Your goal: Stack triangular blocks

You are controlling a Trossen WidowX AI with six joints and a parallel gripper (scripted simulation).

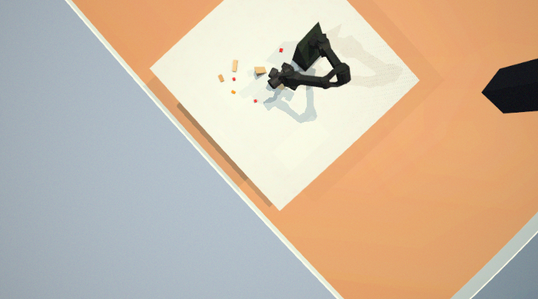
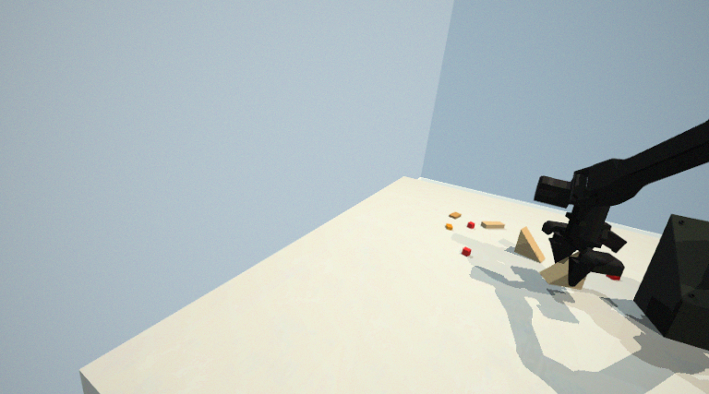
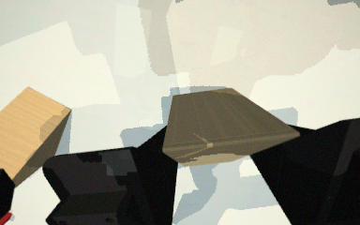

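Right now my gripper tip is 10 mm past the triangular block and 10 mm below it. Round my gripper tip: orange cube: 250 mm ahead, 210 mm to the right, 30 mm below; red cube: 160 mm behind, 150 mm to the right, 30 mm below.
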